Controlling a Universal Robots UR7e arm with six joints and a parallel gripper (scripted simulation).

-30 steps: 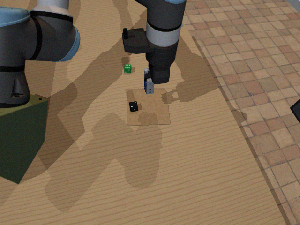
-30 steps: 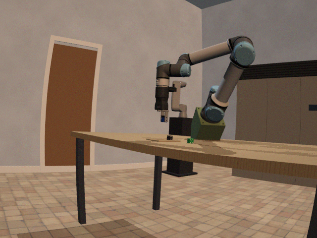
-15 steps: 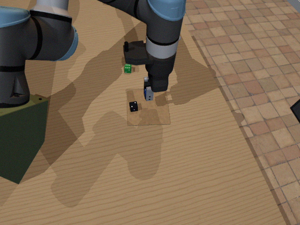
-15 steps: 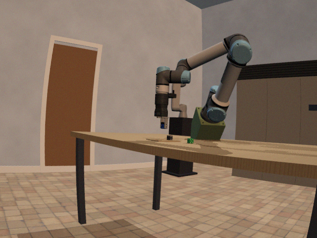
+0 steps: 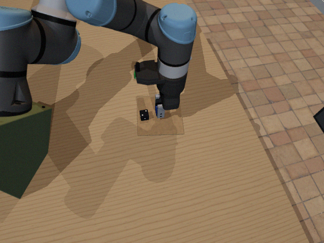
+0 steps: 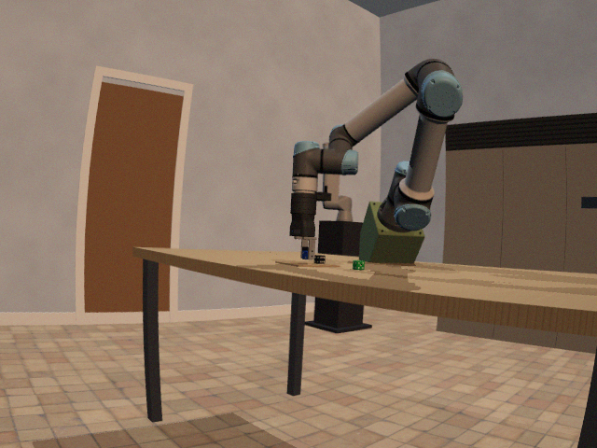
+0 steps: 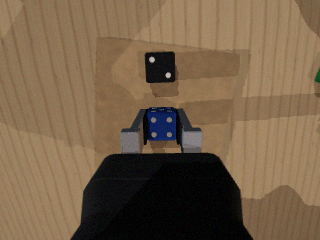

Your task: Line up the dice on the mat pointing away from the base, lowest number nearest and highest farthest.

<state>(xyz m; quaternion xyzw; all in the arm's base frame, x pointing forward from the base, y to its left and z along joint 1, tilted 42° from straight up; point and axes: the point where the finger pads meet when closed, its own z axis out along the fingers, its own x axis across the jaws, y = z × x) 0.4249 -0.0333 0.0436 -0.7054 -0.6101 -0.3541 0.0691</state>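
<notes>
Now: the mat 3 cm below my hand. Also, from my hand: blue die 1 cm below; green die 17 cm to the left, 4 cm behind, 2 cm below; black die 5 cm behind, 2 cm below.
</notes>
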